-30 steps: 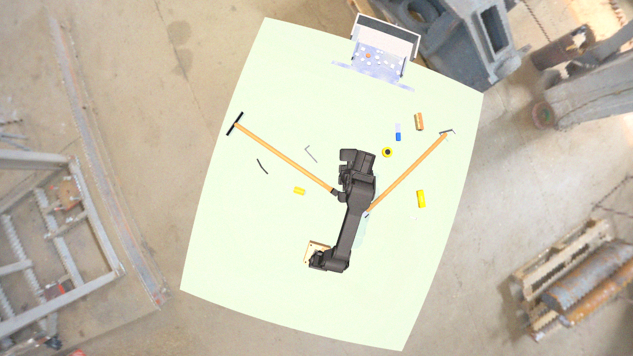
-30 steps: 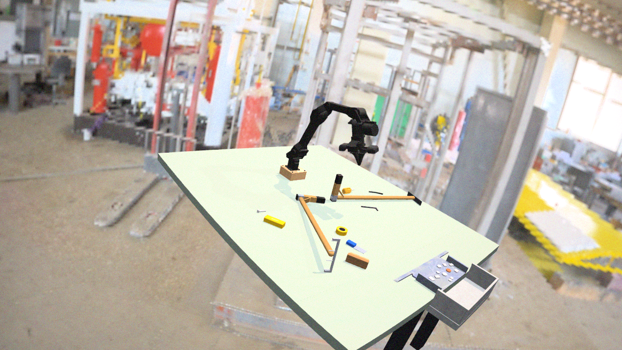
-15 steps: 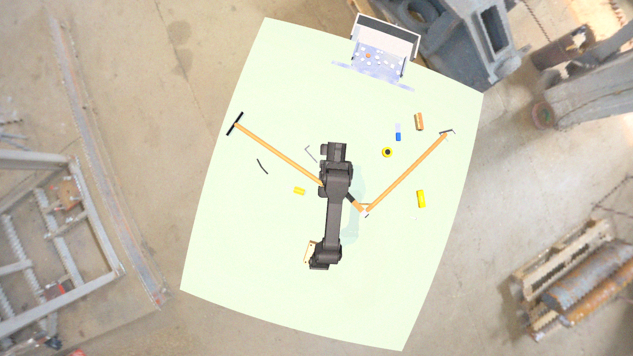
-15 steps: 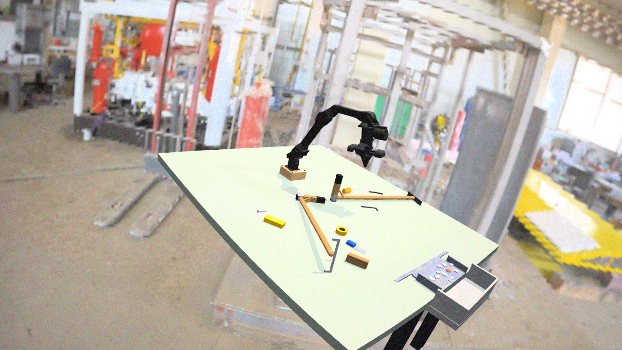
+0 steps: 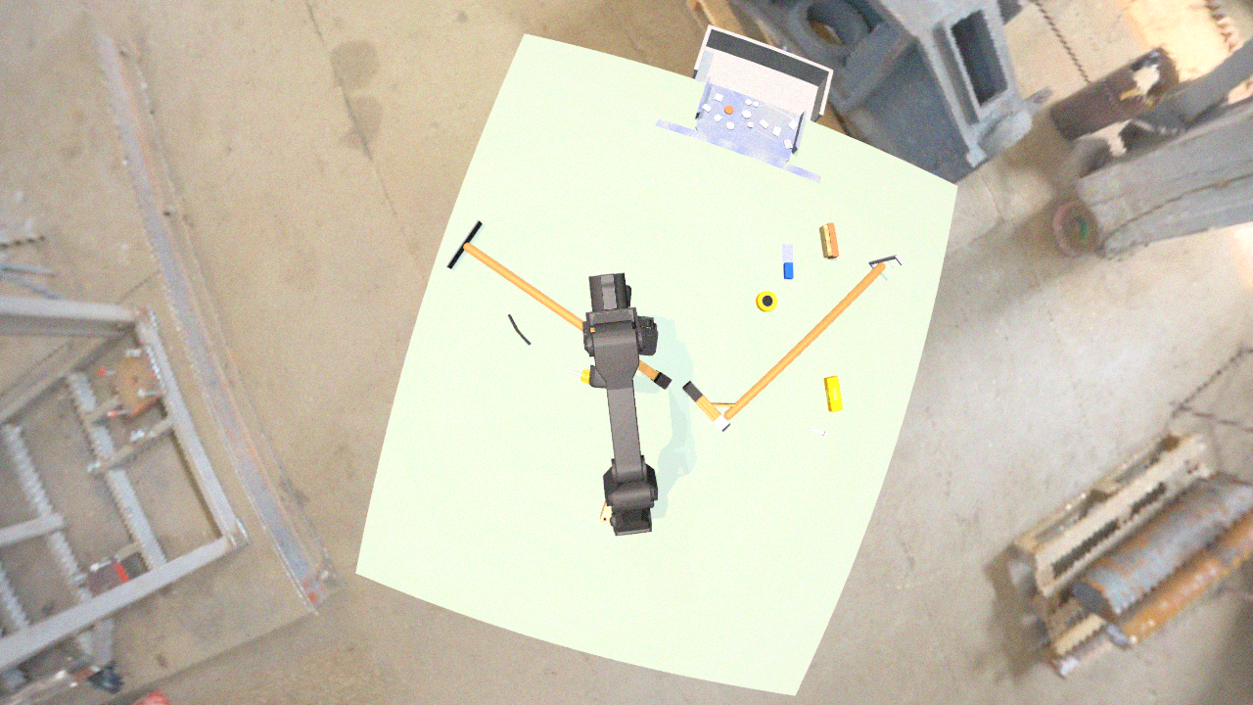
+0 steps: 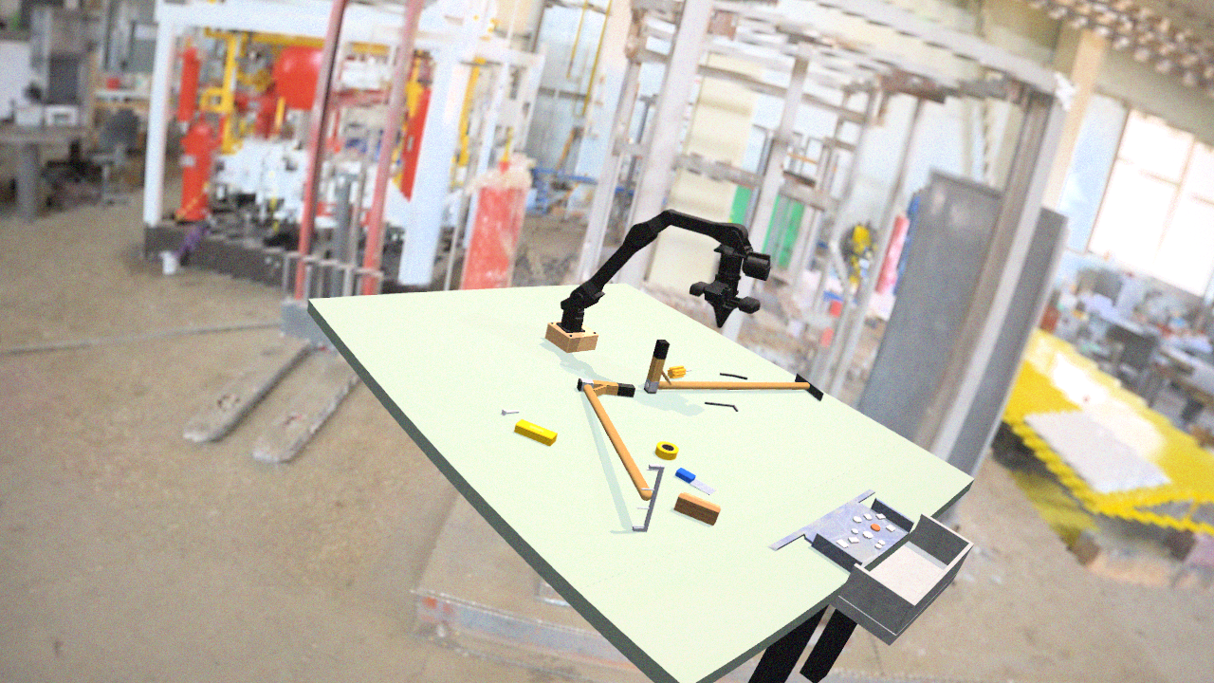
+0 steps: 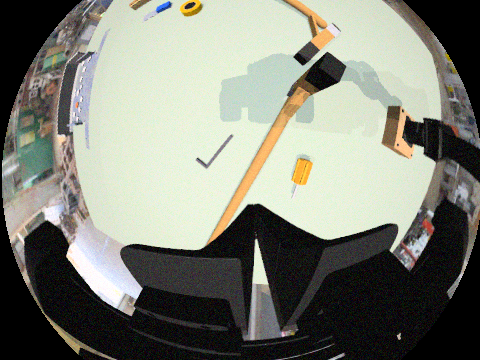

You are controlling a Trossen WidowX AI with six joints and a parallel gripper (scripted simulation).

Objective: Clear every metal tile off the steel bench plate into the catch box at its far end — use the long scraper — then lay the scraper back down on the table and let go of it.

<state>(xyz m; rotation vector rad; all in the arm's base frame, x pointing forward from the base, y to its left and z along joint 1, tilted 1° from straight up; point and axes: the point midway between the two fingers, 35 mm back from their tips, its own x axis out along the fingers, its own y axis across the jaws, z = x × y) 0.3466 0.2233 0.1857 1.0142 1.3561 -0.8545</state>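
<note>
The yellow-handled screwdriver lies 180 mm below my gripper tip and 110 mm behind it. From my gripper tip the other things lie so: black bent piece (210 mm to the left, 190 mm below, 80 mm behind); then yellow tape roll (310 mm to the right, 250 mm ahead, 190 mm below); then long scraper (140 mm below, 130 mm to the left, 10 mm ahead).
</note>
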